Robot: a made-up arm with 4 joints. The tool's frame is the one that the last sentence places.
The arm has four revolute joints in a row. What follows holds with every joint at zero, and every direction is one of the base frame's.
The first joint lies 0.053 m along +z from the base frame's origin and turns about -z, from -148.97 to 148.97 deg.
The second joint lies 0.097 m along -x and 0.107 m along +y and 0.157 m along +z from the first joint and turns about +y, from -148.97 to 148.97 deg.
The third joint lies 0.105 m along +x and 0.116 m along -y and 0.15 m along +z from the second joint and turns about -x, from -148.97 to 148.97 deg.
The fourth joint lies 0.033 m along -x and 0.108 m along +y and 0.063 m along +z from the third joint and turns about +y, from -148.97 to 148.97 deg.
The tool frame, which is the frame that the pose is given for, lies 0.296 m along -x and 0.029 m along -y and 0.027 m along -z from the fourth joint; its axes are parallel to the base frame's.
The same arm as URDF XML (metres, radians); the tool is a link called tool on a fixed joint. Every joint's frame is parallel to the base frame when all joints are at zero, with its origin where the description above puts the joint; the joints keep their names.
<robot name="arm">
  <link name="base"/>
  <link name="link1"/>
  <link name="link2"/>
  <link name="link3"/>
  <link name="link4"/>
  <link name="tool"/>
  <joint name="joint 1" type="revolute">
    <parent link="base"/>
    <child link="link1"/>
    <origin xyz="0 0 0.053" rpy="0 0 0"/>
    <axis xyz="0 0 -1"/>
    <limit lower="-2.6" upper="2.6"/>
  </joint>
  <joint name="joint 2" type="revolute">
    <parent link="link1"/>
    <child link="link2"/>
    <origin xyz="-0.097 0.107 0.157" rpy="0 0 0"/>
    <axis xyz="0 1 0"/>
    <limit lower="-2.6" upper="2.6"/>
  </joint>
  <joint name="joint 3" type="revolute">
    <parent link="link2"/>
    <child link="link3"/>
    <origin xyz="0.105 -0.116 0.15" rpy="0 0 0"/>
    <axis xyz="-1 0 0"/>
    <limit lower="-2.6" upper="2.6"/>
  </joint>
  <joint name="joint 4" type="revolute">
    <parent link="link3"/>
    <child link="link4"/>
    <origin xyz="-0.033 0.108 0.063" rpy="0 0 0"/>
    <axis xyz="0 1 0"/>
    <limit lower="-2.6" upper="2.6"/>
  </joint>
  <joint name="tool_joint" type="fixed">
    <parent link="link4"/>
    <child link="tool"/>
    <origin xyz="-0.296 -0.029 -0.027" rpy="0 0 0"/>
  </joint>
</robot>

